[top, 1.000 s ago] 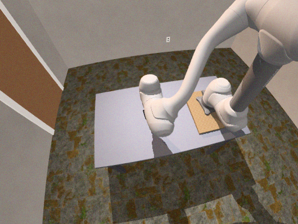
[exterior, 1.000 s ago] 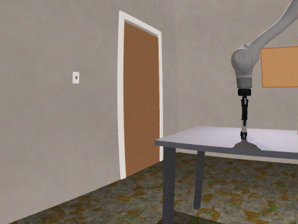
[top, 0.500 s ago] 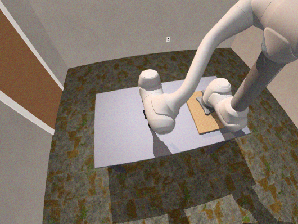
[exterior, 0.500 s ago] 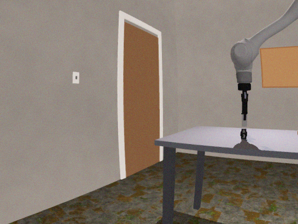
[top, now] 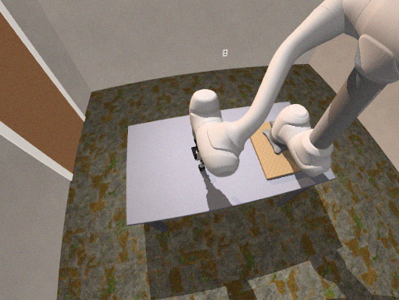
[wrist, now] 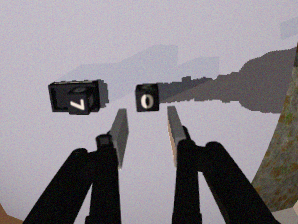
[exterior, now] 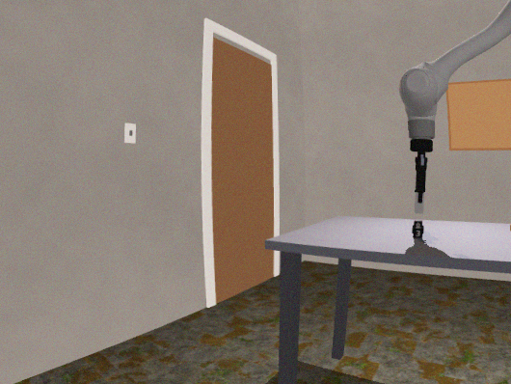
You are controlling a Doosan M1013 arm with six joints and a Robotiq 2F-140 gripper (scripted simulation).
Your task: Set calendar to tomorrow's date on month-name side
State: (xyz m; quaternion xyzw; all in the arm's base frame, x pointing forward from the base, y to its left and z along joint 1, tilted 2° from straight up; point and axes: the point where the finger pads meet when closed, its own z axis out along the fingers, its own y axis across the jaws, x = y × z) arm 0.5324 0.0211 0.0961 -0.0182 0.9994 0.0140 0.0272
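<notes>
The dark cube lies 100 mm below my hand.
</notes>
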